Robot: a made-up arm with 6 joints.
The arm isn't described. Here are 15 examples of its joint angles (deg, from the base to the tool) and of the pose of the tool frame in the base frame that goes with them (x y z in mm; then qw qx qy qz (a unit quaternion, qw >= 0)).
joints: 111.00 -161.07 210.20 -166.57 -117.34 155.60
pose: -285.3 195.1 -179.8 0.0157 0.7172 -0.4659 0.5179
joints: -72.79 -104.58 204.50 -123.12 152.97 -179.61
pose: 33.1 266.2 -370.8 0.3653 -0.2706 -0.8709 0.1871
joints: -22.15 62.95 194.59 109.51 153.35 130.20
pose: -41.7 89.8 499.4 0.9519 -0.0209 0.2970 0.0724
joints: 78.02 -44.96 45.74 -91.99 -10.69 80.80
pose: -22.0 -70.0 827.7 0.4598 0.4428 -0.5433 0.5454
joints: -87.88 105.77 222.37 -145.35 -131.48 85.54
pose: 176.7 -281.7 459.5 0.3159 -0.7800 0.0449 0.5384
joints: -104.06 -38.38 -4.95 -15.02 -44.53 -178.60
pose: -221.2 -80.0 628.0 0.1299 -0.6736 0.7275 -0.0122
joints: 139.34 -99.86 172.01 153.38 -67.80 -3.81
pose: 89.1 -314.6 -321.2 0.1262 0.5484 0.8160 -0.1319
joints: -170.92 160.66 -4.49 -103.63 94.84 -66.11
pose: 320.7 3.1 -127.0 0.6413 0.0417 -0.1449 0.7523
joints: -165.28 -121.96 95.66 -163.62 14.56 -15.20
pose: 708.1 -14.3 -257.5 0.9656 -0.0247 0.2029 0.1610
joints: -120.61 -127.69 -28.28 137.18 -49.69 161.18
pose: 384.3 358.6 293.5 0.3533 -0.5653 -0.7452 -0.0178
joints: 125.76 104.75 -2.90 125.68 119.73 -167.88
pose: -330.7 257.7 -386.8 0.2593 0.4936 -0.8024 0.2128
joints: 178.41 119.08 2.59 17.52 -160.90 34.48
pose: -201.3 198.3 -429.1 0.1488 0.6389 -0.0942 0.7489
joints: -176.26 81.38 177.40 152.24 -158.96 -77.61
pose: -229.3 -194.1 600.1 0.6853 0.3657 0.6009 -0.1886
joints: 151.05 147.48 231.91 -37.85 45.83 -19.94
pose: -245.0 317.8 218.9 0.1614 -0.8930 -0.1520 -0.3916
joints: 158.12 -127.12 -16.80 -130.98 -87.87 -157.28
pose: 231.7 -235.8 352.1 0.2095 0.7789 -0.5280 -0.2658
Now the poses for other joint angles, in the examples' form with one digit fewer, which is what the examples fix.
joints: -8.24 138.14 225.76 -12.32 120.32 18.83
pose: 283 -240 268 0.233 -0.072 0.955 0.171
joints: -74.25 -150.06 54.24 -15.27 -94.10 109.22
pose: -346 509 -302 0.189 0.739 0.101 0.639
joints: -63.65 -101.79 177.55 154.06 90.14 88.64
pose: 65 278 -317 0.449 -0.545 -0.476 0.524
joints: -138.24 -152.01 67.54 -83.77 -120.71 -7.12
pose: 449 430 -294 0.326 -0.744 0.387 -0.437
